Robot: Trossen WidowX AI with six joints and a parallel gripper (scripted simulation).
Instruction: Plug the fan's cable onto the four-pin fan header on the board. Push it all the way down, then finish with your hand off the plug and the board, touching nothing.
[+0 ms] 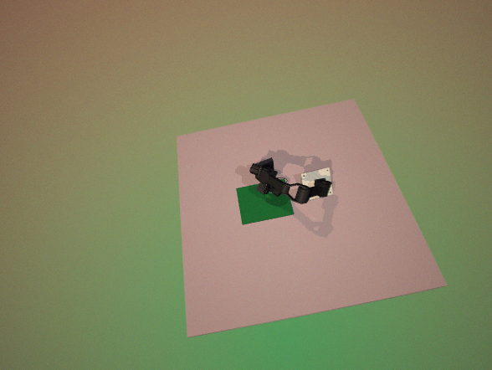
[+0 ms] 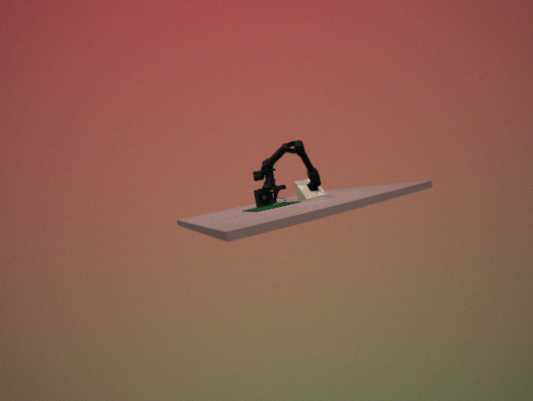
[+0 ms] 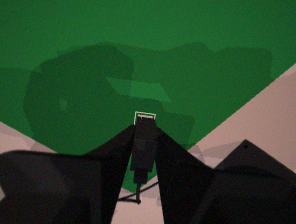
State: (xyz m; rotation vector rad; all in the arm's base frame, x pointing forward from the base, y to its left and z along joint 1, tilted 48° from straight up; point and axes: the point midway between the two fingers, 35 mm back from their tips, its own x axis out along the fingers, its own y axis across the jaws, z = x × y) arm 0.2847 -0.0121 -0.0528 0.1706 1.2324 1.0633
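My gripper tip is now 1 cm past the black plug and 1 cm below it. The rest, counted from my gripper tip: green board: 5 cm ahead, 5 cm to the left, 4 cm below; black fan: 1 cm ahead, 13 cm to the right, 4 cm above.
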